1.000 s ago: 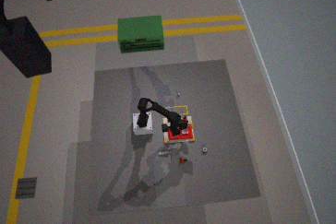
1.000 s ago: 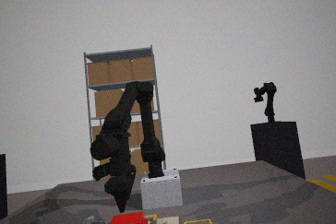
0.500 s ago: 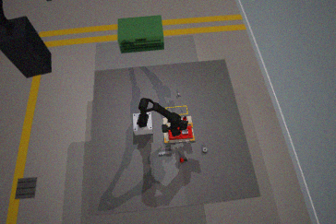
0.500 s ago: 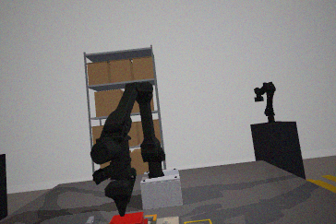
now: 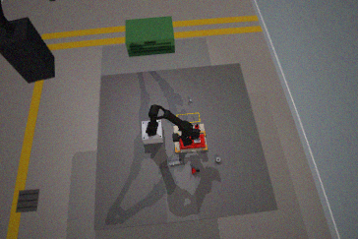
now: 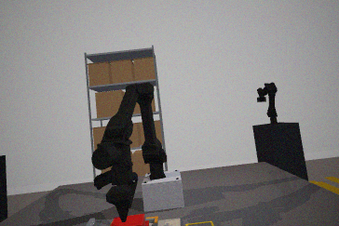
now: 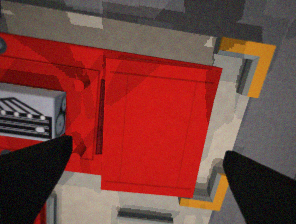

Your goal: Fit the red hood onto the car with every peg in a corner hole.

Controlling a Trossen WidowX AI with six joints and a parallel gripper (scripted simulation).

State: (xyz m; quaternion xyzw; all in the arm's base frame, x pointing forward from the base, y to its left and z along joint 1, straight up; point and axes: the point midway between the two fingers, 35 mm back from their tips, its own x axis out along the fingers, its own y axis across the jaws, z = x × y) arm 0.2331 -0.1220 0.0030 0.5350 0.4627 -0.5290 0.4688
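Right now my gripper tip is 3 cm above the red hood. The rest, counted from my gripper tip: grey wheel 20 cm ahead, 20 cm to the right, 6 cm below; then grey engine block 9 cm ahead, 1 cm to the right, 5 cm below.
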